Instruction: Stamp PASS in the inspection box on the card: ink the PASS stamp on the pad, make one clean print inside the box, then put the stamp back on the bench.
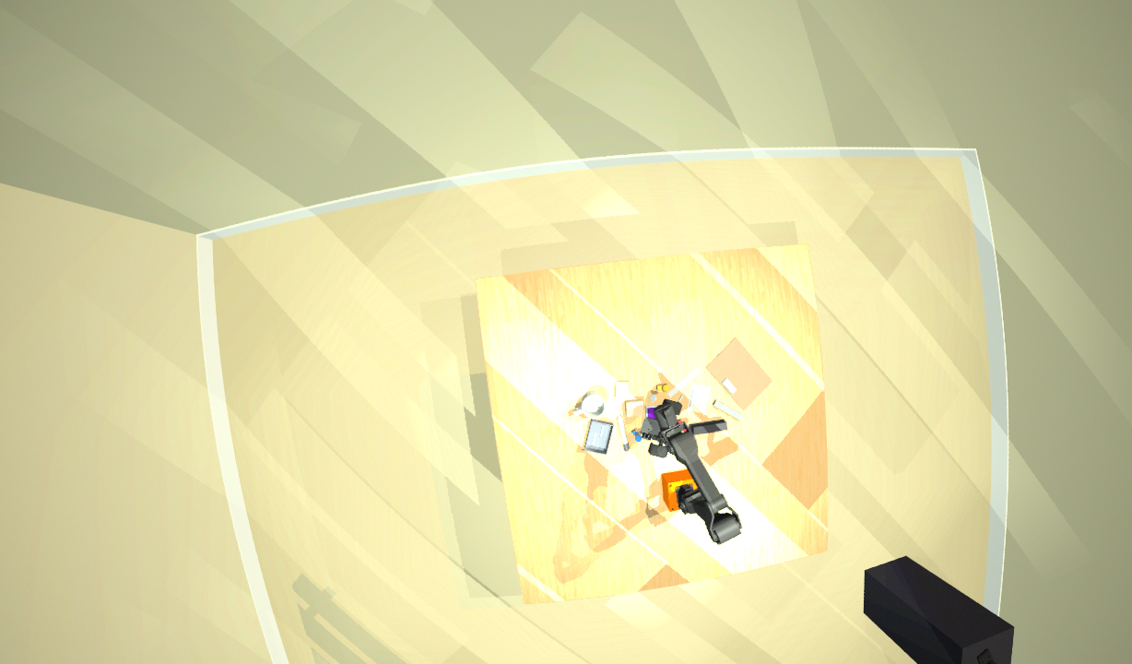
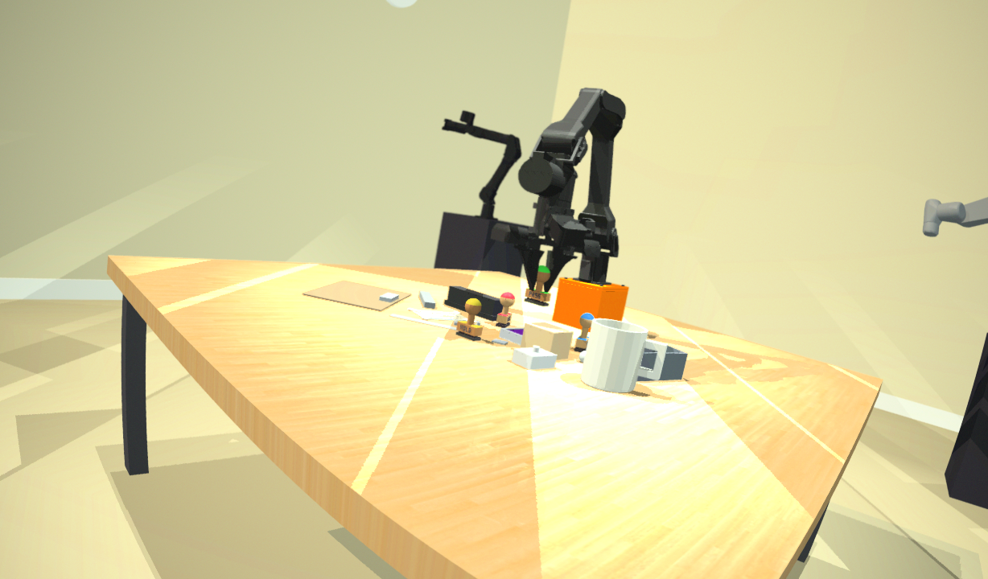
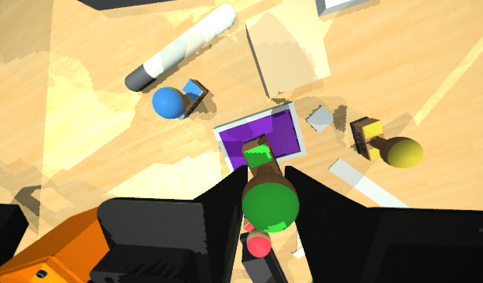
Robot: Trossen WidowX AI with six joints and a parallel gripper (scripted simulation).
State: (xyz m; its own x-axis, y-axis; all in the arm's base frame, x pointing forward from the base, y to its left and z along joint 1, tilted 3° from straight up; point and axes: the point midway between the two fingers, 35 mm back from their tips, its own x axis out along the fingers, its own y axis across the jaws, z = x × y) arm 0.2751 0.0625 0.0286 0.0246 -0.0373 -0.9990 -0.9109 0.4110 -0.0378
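The purple ink pad is 8 cm below my gripper tip. Also, from my gripper tip: beige box (5 cm ahead, 7 cm to the left, 7 cm below); green-knobbed PASS stamp (right at my gripper tip); blue stamp (5 cm behind, 7 cm to the left, 7 cm below).
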